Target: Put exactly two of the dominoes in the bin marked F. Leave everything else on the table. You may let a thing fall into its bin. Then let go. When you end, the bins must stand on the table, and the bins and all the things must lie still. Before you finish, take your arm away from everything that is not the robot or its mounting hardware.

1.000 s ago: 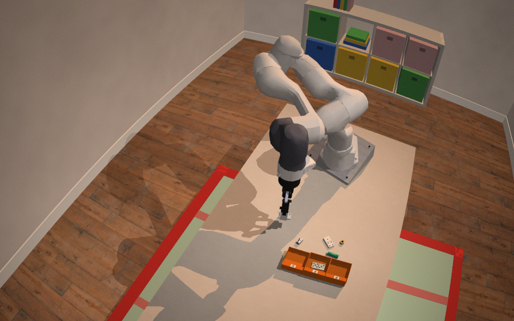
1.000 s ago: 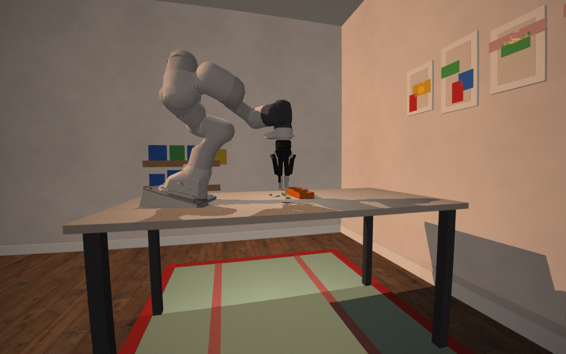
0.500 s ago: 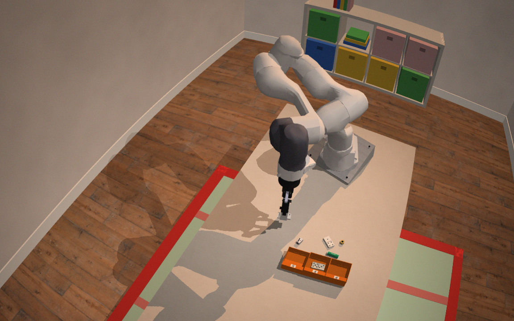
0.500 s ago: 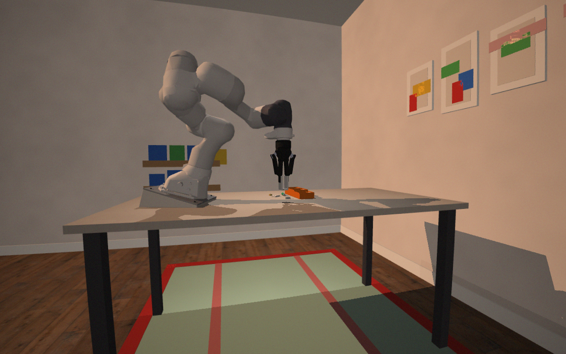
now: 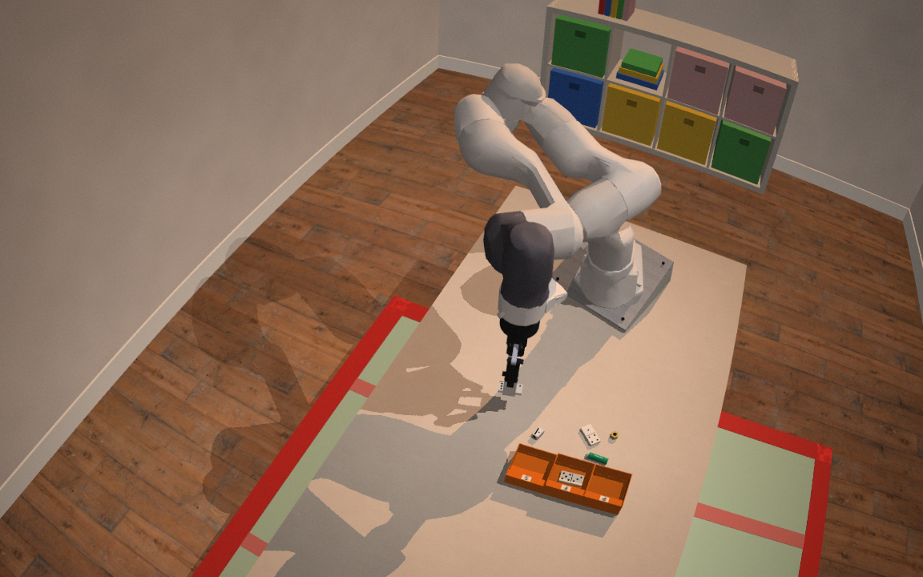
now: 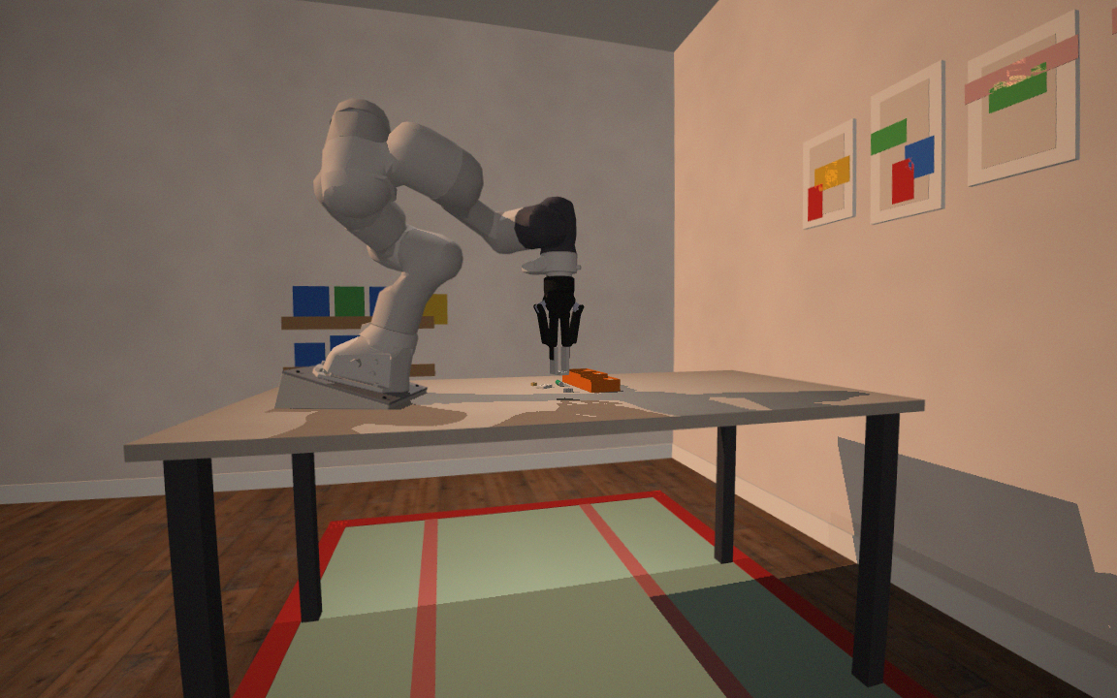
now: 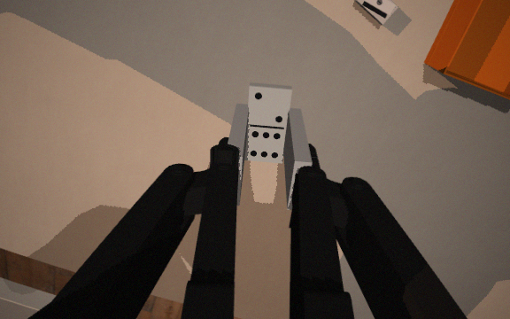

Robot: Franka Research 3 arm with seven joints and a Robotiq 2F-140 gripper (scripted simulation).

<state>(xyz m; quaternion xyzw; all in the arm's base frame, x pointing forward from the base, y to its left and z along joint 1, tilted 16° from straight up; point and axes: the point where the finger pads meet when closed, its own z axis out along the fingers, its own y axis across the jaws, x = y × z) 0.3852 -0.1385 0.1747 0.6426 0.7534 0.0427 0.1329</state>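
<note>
Right now my hand is 180 mm to the right of the orange three-compartment bin, 160 mm short of it and 70 mm above it. Round my hand: brass nut: 250 mm to the left, 90 mm below, 20 mm ahead; green battery: 230 mm to the left, 90 mm below, 90 mm ahead; grey ribbed item: 90 mm below, 80 mm to the left, 60 mm ahead.
</note>
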